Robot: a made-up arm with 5 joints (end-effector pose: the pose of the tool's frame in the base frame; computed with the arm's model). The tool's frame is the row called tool.
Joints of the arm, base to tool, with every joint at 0 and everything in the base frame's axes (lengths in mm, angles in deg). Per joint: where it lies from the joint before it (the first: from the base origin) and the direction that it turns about. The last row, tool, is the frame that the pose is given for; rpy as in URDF.
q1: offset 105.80 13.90 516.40 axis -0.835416 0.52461 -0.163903
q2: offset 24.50 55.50 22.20 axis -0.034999 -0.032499 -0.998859
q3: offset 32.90 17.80 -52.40 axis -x
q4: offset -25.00 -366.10 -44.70 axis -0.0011 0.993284 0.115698
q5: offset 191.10 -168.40 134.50 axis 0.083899 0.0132 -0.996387
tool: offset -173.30 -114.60 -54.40 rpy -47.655 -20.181 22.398
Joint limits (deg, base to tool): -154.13..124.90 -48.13..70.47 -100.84..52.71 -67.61..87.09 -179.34..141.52
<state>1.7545 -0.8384 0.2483 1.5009 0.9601</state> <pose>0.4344 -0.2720 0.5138 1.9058 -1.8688 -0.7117</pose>
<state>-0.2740 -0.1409 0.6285 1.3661 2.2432</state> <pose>0.3429 -0.2338 0.4434 -2.1054 0.8415 -1.4122</pose>
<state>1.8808 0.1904 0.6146 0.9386 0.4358</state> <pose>0.4819 0.1832 0.7806 2.3516 -1.6752 0.2356</pose>
Working (the frame after each row of the table, in the pose's form):
after q1: 0.1058 0.0139 0.5164 -1.5713 0.9867 -0.3083
after q2: 0.1126 0.0142 0.4522 -1.6745 0.8354 -0.4319
after q3: 0.0944 -0.0471 0.4449 -2.2342 1.0341 -0.1774
after q4: 0.2916 0.1198 0.7093 -2.0774 1.5949 -1.2471
after q5: 0.5119 -0.0246 0.8258 -2.4818 1.1433 -1.3955

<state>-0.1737 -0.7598 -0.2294 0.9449 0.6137</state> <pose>0.5407 -0.1979 0.3629 -0.7367 0.1512 0.9294</pose>
Working (the frame after each row of the table, in the pose's form):
after q1: 0.1058 0.0139 0.5164 0.1451 -0.0911 0.0285
after q2: 0.1263 0.0661 0.5485 0.1299 -0.1170 0.7886
after q3: 0.1395 0.1099 0.5032 0.3470 -0.0261 0.8005
after q4: 0.3761 -0.1289 0.3493 -0.0575 0.8375 1.0085
after q5: 0.6334 -0.0302 0.2657 -0.2579 0.7838 0.4114

